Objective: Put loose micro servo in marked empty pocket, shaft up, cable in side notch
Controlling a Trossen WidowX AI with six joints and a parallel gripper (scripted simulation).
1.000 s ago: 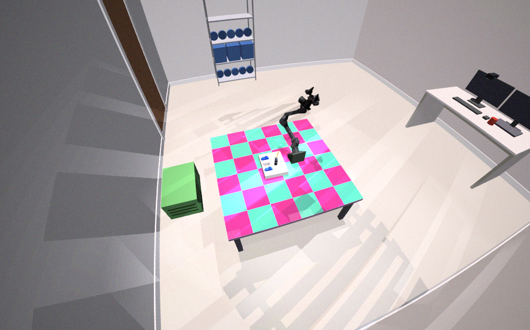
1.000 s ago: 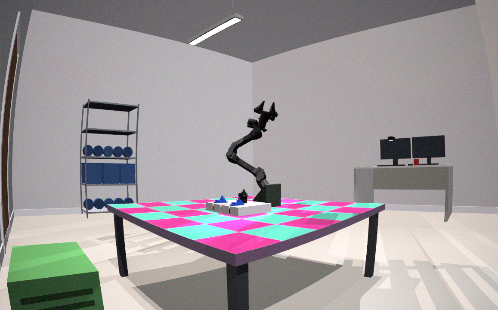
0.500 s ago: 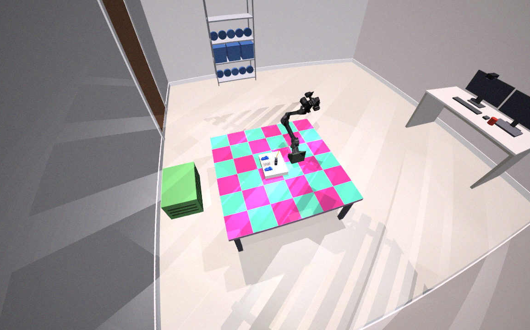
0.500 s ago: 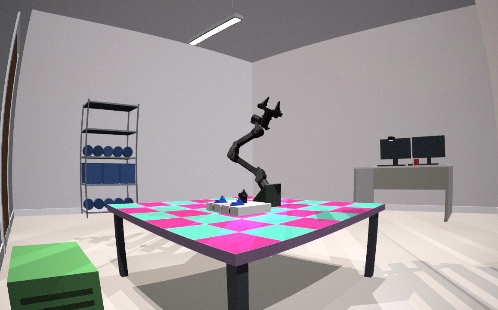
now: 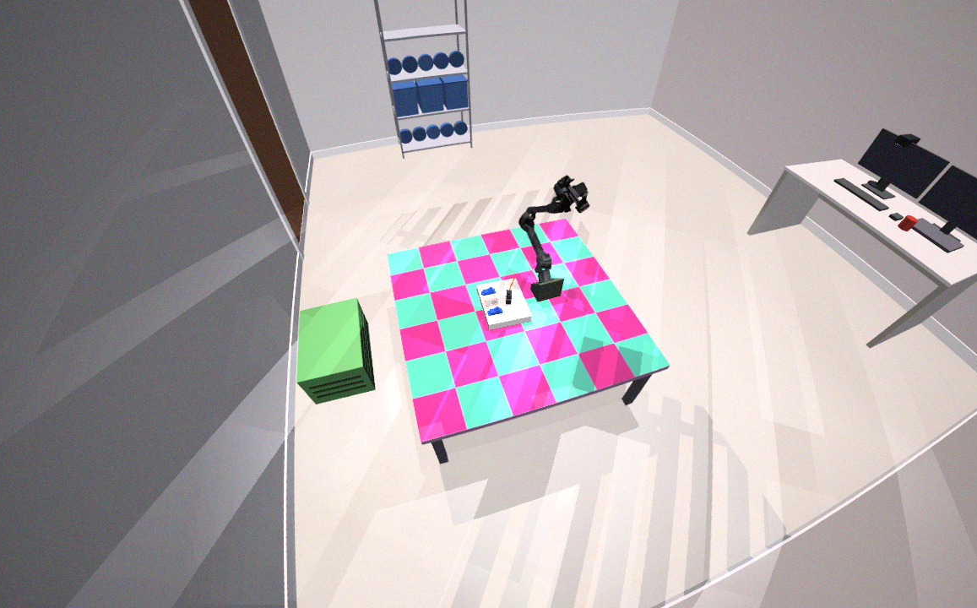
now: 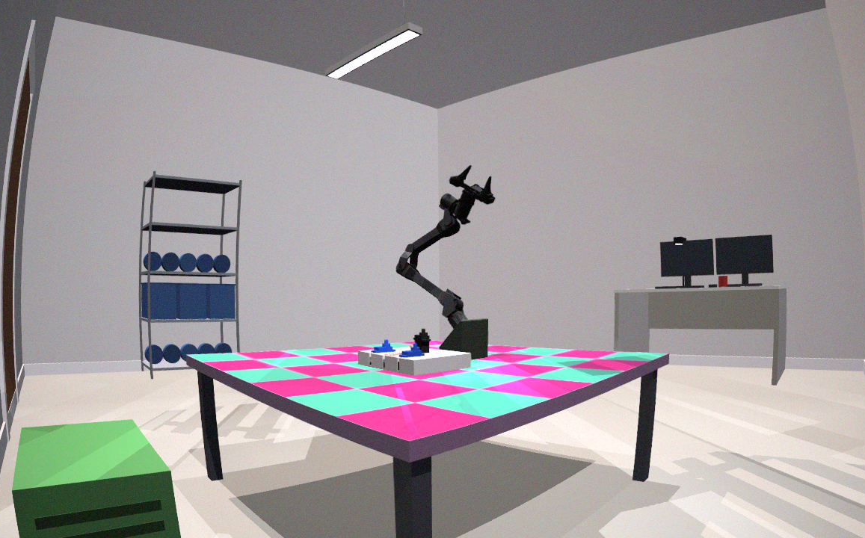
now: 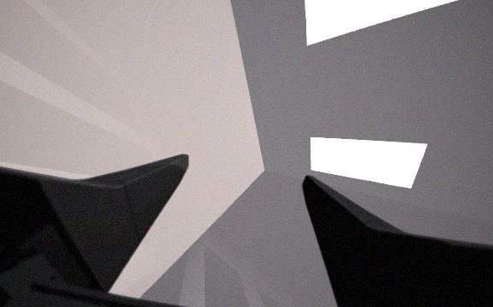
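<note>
The white deck is 310 mm ahead of my gripper tip, 10 mm to the right of it and 690 mm below it.
</note>
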